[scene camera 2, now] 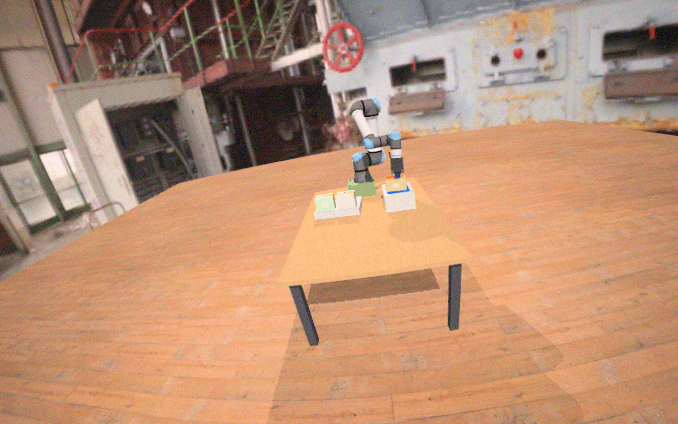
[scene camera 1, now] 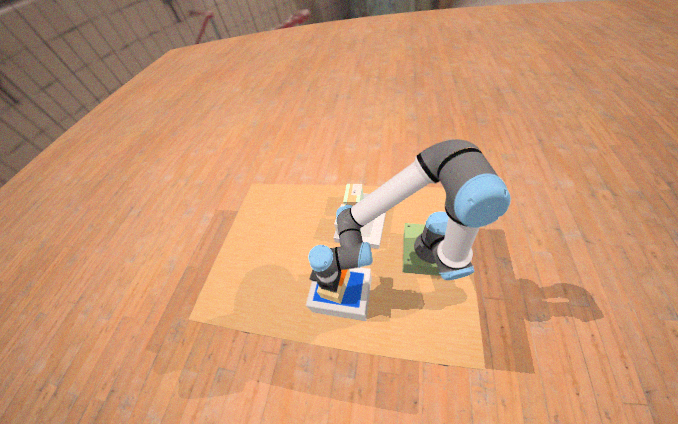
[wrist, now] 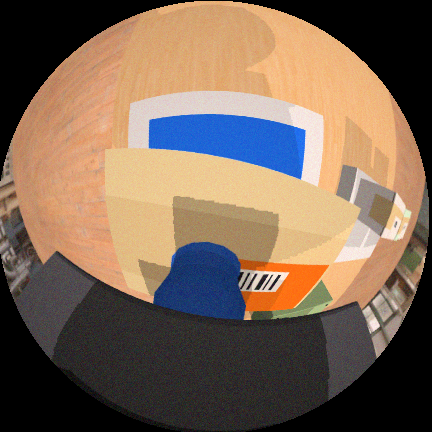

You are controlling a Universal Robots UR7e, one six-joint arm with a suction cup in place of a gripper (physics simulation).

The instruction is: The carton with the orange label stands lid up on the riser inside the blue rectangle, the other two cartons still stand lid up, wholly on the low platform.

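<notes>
The carton with the orange label (scene camera 1: 331,295) (scene camera 2: 396,184) (wrist: 150,175) is upright, lid up, on my suction cup (scene camera 2: 397,175) (wrist: 206,272). It is over the blue rectangle (scene camera 1: 355,291) (wrist: 225,132) of the riser (scene camera 1: 337,310) (scene camera 2: 399,202) (wrist: 215,102), on it or very slightly above; any gap is too small to tell. Blue shows on both sides of it in scene camera 1. The pale green carton (scene camera 1: 353,193) (scene camera 2: 325,203) and the whitish carton (scene camera 2: 345,200) stand lid up on the low platform (scene camera 1: 375,231) (scene camera 2: 337,214). The arm hides the whitish one in scene camera 1.
The arm stands on a green base (scene camera 1: 412,250) (scene camera 2: 362,188) on the wooden table (scene camera 1: 260,240) (scene camera 2: 370,250). The low platform is beside the riser with a gap between them. The forearm passes over part of the platform in scene camera 1.
</notes>
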